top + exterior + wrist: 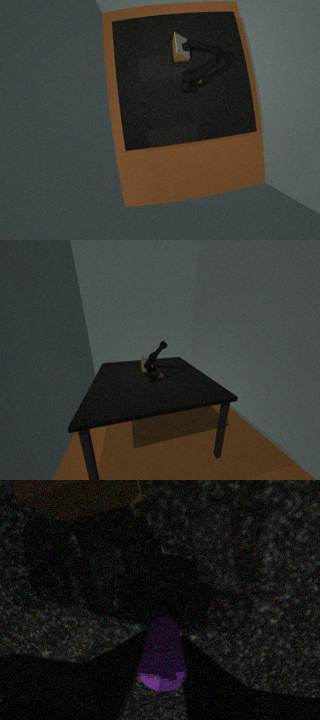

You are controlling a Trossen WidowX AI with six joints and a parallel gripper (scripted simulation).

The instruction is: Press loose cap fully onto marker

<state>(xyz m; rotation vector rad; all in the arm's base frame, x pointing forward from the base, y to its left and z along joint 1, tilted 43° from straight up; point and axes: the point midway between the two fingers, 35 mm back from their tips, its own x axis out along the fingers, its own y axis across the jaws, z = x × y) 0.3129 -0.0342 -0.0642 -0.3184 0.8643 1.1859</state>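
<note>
Right now my gripper tip is 1 cm past the holder block and 14 cm to the right of it. From my gripper tip the other things lie so: purple cap 1 cm above.
</note>
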